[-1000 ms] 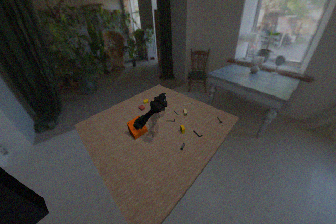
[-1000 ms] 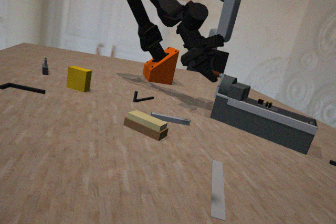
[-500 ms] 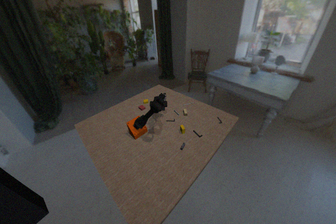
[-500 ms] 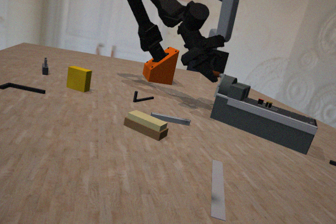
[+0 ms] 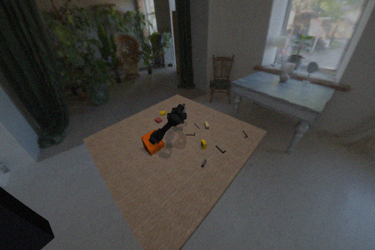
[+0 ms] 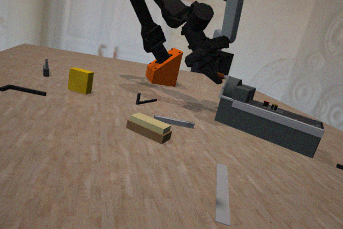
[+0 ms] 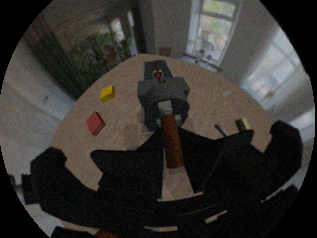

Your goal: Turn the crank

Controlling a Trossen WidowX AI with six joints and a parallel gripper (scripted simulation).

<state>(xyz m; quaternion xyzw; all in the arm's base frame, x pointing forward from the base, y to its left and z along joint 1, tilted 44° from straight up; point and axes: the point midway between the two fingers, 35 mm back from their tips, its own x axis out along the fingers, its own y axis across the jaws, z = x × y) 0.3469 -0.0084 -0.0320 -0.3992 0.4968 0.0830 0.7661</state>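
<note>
Now: the brown crank handle 2 cm behind my gripper tip, 1 cm to the right of it and 2 cm above it. Round my gripper tip: red pointer (12 cm ahead, 7 cm to the left, 1 cm below); then red block (7 cm behind, 24 cm to the left, 8 cm below); then grey bar (8 cm ahead, 17 cm to the right, 9 cm below).
</note>
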